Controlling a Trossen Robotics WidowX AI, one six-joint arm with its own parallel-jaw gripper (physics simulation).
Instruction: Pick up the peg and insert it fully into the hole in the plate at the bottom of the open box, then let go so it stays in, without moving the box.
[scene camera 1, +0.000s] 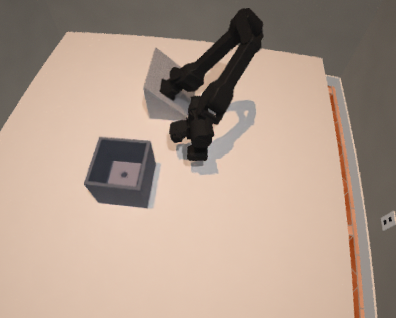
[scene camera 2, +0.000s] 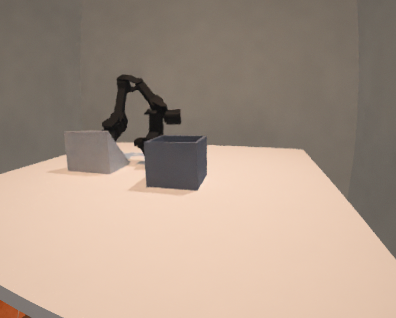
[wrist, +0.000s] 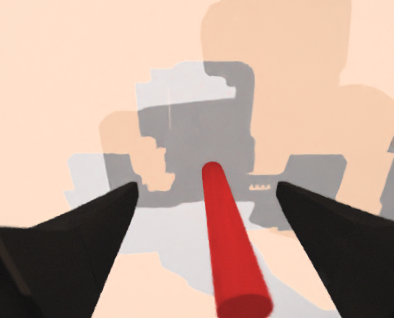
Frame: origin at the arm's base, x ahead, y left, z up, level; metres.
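Where they show: gripper, fingertip midpoint: (wrist: 208, 188); arm's base, origin of the base link: (scene camera 1: 167, 89) (scene camera 2: 105, 144).
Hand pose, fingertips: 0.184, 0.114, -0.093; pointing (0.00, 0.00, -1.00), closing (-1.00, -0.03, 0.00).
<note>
Each offset is from my fingertips to the top centre of the thing, as dx, dy, dz. "pt": to the spot under its first point. Level surfaces: height alone.
The red peg @[-0.003, -0.008, +0.073] (wrist: 227, 240) appears to stand upright on the table. Its far end is between the fingertips in the wrist view and its near end reaches the bottom edge. It does not show in the scene views. My gripper (wrist: 208, 188) (scene camera 1: 197, 153) is open, pointing down low over the table, with a finger on each side of the peg and gaps on both sides. In scene camera 2 the fingers are partly hidden behind the box. The dark blue-grey open box @[+0.139, -0.222, +0.131] (scene camera 1: 120, 195) (scene camera 2: 172, 164) stands upright. Its pale bottom plate @[+0.139, -0.222, +0.053] (scene camera 1: 132, 168) has a dark round hole @[pt +0.131, -0.225, +0.036] (scene camera 1: 124, 174).
A grey wedge-shaped block (scene camera 1: 156, 85) (scene camera 2: 87, 152) stands beside the arm's base, behind the box in scene camera 1. The box is to the left of my gripper there. The pale table @[dz -0.008] (scene camera 1: 225, 250) (scene camera 2: 200, 240) carries these things. Arm shadows fall around the peg.
</note>
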